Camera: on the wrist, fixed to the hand. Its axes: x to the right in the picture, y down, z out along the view.
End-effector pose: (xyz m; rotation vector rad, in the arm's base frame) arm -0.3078 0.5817 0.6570 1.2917 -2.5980 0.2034
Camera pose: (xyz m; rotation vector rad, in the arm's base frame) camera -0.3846 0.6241 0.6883 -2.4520 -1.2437 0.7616
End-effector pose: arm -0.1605 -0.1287 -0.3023 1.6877 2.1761 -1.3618
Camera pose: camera -0.0865 -0.0938 -0.3469 2.2610 -1.4048 0.3411
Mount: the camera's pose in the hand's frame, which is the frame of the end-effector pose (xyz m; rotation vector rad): 0.0207 0.0862 -0.0286 0.1287 0.7742 2.9538
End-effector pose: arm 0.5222 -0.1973 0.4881 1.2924 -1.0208 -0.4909
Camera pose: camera 0.5366 -0.1758 0.5776 -0.8590 -1.0819 2.0549
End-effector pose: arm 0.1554 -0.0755 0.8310 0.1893 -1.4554 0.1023
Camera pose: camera 0.1698 0.0135 0.8543 -1.7743 0.2238 2.2044
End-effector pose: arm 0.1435 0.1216 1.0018 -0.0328 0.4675 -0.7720
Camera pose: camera 0.2016 0.1737 0.9510 0.9093 0.6161 2.1826
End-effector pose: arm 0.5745 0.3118 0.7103 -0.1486 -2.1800 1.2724
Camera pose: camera 0.5564 0.3873 0.6588 2.4763 -0.3164 -0.9093
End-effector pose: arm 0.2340 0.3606 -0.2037 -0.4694 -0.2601 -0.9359
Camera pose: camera 0.3169 0.3752 -0.2436 0.0476 0.9857 1.8274
